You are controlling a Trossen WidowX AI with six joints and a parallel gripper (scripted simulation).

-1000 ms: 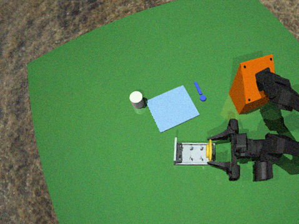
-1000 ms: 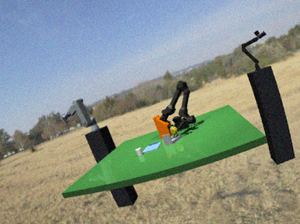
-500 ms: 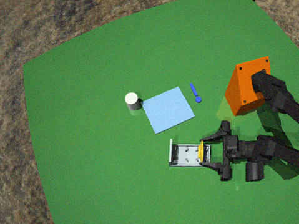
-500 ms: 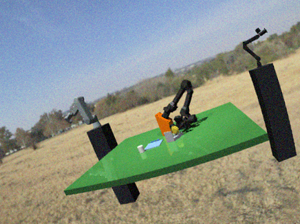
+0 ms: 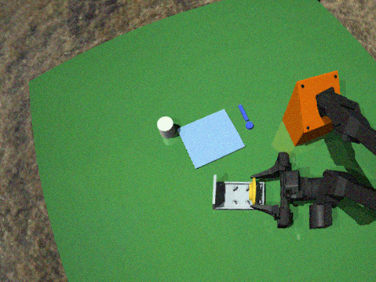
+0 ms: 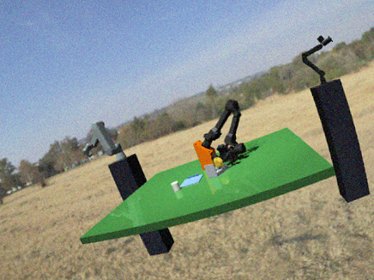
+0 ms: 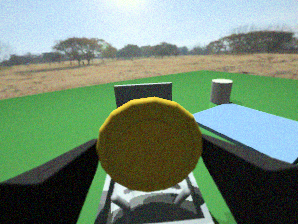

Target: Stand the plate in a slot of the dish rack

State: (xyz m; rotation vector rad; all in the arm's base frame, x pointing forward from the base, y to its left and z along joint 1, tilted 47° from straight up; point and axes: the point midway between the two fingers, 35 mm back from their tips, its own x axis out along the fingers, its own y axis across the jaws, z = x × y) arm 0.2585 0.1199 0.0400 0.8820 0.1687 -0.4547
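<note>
The yellow plate lies 10 mm behind my gripper tip. Also, from my gripper tip: white cup: 270 mm to the right, 120 mm ahead, 30 mm below; then grey dish rack: 30 mm below, 20 mm ahead, 10 mm to the right; then blue spoon: 200 mm to the right, 100 mm behind, 50 mm below.
</note>
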